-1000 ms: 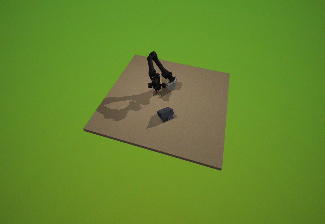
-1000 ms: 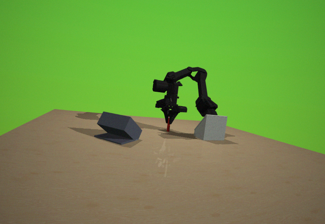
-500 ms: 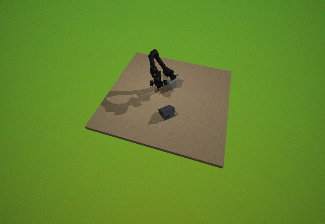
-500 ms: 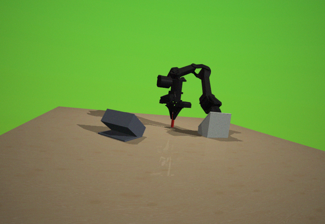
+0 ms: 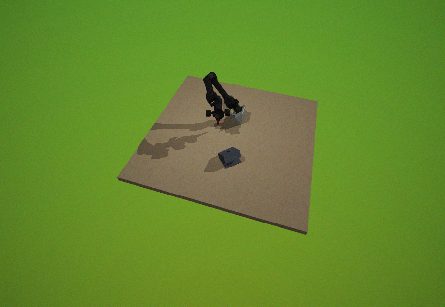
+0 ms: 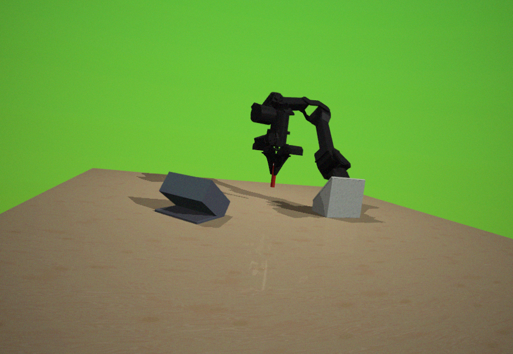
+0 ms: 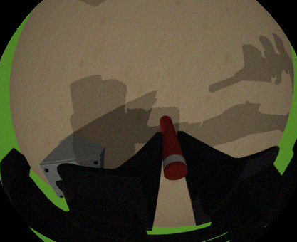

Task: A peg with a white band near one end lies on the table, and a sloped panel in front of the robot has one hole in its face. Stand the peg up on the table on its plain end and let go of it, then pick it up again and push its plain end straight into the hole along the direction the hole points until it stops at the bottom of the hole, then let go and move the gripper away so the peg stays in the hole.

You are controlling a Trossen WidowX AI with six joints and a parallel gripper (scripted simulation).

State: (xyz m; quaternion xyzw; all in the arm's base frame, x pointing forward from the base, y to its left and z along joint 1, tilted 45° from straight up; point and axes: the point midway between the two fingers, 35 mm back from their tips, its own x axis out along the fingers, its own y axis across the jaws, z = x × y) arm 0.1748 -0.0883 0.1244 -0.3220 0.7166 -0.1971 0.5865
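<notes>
The panel is 290 mm ahead of my gripper tip, 140 mm to the left of it and 50 mm below it. Round my gripper tip: flat base plate (300 mm ahead, 150 mm to the left, 90 mm below); red peg (20 mm above).
</notes>
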